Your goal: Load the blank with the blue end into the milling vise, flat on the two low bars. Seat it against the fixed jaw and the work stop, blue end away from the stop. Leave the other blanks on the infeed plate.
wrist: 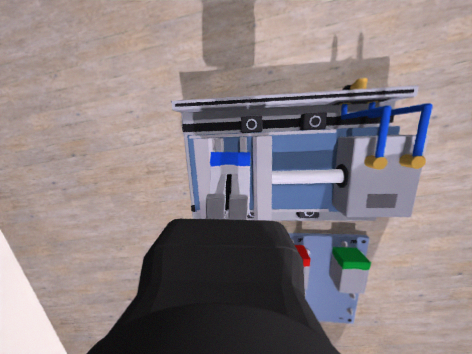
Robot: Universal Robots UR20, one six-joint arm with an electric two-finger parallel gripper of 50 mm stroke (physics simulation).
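The blank with the blue end (230, 171) lies in the milling vise between the left jaw (202, 167) and the movable jaw (262, 175) on the screw side. Its blue end points to the top of the view. Its left side looks close against the left jaw, and a narrow gap shows on its right. Ends of the two low bars (218, 145) (243, 145) show past the blue end. My gripper (229, 184) is shut and empty, over the blank's grey body. The blank's near end and the work stop are hidden by the gripper.
The infeed plate (325, 300) lies at lower right with a red-ended blank (303, 256), partly hidden, and a green-ended blank (352, 265). The vise's grey drive block (382, 180) carries blue pipes (382, 135) (423, 132) on the right. A raised rail (295, 98) runs along the vise's far side.
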